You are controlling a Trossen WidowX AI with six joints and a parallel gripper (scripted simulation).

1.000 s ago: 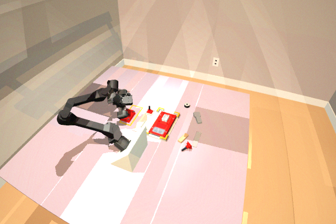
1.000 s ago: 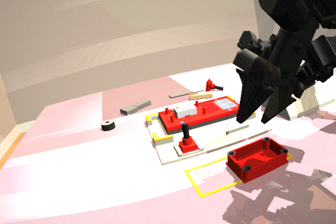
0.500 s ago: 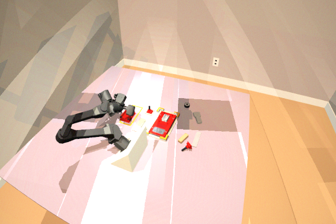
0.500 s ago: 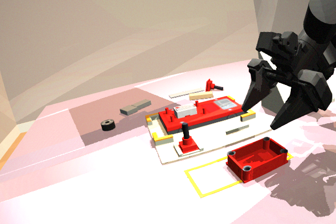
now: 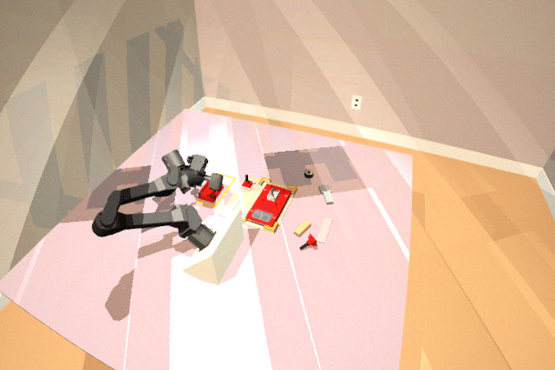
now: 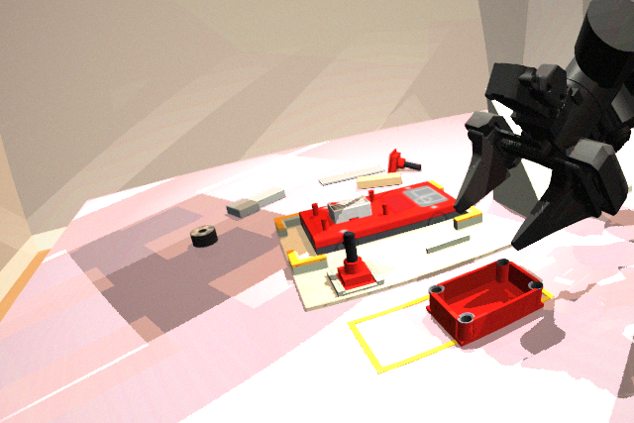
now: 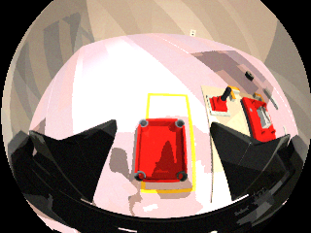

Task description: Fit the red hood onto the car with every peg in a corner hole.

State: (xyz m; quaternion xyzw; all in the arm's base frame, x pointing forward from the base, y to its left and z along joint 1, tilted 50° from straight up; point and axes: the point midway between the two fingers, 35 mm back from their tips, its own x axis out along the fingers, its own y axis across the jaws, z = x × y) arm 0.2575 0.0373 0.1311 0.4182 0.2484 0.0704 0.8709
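Now: gripper tip 80 mm above the red hood and 10 mm past it. The rest, counted from my gripper tip: engine block 250 mm to the right, 60 mm below, 20 mm ahead; then black wheel 360 mm to the right, 210 mm ahead, 80 mm below; then wooden strip 390 mm to the right, 90 mm behind, 80 mm below.
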